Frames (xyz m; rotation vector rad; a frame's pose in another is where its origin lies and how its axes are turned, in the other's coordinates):
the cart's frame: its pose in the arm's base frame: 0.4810 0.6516 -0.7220 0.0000 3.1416 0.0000
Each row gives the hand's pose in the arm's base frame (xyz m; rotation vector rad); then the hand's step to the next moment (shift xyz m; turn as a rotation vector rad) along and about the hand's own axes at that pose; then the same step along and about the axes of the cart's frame.
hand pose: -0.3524 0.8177 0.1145 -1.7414 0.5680 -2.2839
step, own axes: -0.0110 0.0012 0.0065 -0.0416 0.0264 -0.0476
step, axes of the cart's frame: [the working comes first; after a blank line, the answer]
step, axes of the arm's base frame: 0.0092 0.0021 -0.0087 -0.0357 0.0008 -0.0584

-0.0092 0.0021 0.0087 0.0357 0.0008 0.0584
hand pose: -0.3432 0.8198 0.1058 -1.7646 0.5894 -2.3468
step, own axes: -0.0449 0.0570 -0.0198 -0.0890 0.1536 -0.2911
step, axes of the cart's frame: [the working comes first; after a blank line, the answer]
step, axes of the arm's base frame: -0.0120 -0.0321 -0.0669 -0.2670 -0.0452 -0.2072

0.0120 -0.0321 0.0669 0.2670 -0.0452 0.2072
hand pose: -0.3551 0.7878 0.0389 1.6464 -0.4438 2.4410
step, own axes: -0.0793 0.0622 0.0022 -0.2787 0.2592 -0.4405
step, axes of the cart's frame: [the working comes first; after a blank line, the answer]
step, axes of the arm's base frame: 0.0135 -0.0570 -0.0821 -0.3574 -0.0893 -0.4508

-0.0135 -0.0570 0.0821 0.3574 -0.0893 0.4508
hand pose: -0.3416 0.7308 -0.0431 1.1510 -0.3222 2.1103
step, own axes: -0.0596 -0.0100 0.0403 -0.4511 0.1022 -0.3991
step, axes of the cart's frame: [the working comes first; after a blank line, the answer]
step, axes of the arm's base frame: 0.0539 -0.0410 -0.0263 -0.1620 -0.0765 -0.5841

-0.0539 -0.0410 0.0263 0.1620 -0.0765 0.5841
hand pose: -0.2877 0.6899 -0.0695 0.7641 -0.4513 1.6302
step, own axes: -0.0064 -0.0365 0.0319 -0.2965 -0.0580 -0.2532
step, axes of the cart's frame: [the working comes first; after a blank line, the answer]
step, axes of the arm's base frame: 0.0432 -0.0184 0.0137 0.0171 -0.0306 -0.3926

-0.0432 -0.0184 -0.0137 -0.0171 -0.0306 0.3926
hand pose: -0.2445 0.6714 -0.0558 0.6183 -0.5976 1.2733
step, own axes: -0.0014 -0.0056 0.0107 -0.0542 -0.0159 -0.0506
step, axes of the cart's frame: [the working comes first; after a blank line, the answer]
step, axes of the arm's base frame: 0.0045 -0.0096 0.0060 0.0086 -0.0035 -0.0753

-0.0045 -0.0096 -0.0060 -0.0086 -0.0035 0.0753
